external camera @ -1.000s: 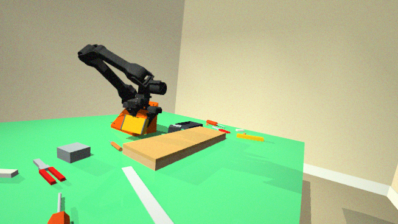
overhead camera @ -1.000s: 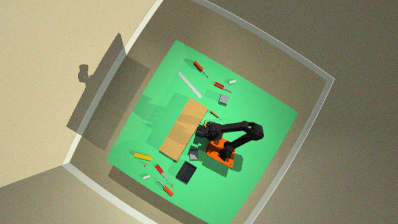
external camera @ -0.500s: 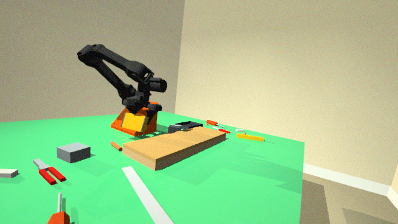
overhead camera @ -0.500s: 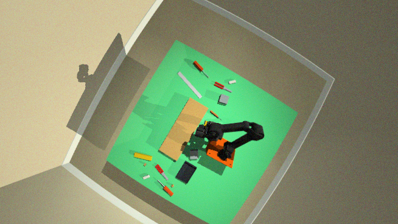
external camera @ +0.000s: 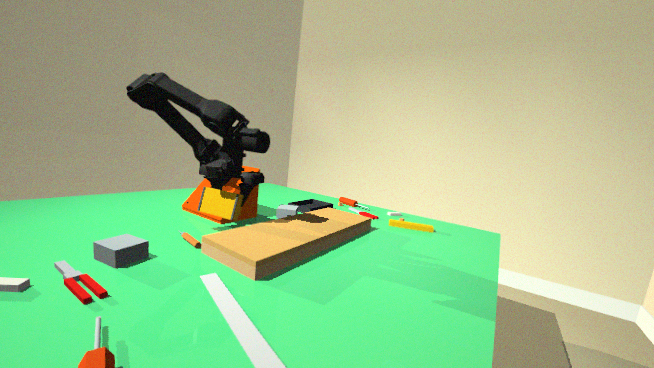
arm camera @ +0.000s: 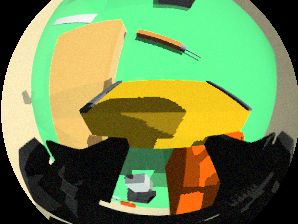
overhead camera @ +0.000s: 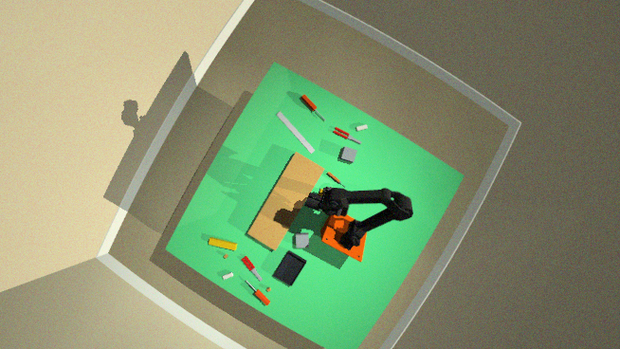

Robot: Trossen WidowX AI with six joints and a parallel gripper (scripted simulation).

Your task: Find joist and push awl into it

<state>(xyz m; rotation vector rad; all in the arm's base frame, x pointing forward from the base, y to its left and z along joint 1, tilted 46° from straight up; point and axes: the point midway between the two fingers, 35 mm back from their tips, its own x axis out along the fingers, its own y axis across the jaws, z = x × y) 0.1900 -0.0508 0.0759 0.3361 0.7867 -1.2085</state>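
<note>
Now: the yellow stud finder 10 mm behind my gripper tip and 10 mm to the right of it. From my gripper tip the other things lie so: awl (20 mm ahead, 130 mm to the right, 70 mm below); then white ruler (370 mm ahead, 190 mm to the right, 80 mm below); then dark tray (80 mm behind, 420 mm to the left, 60 mm below).
</note>
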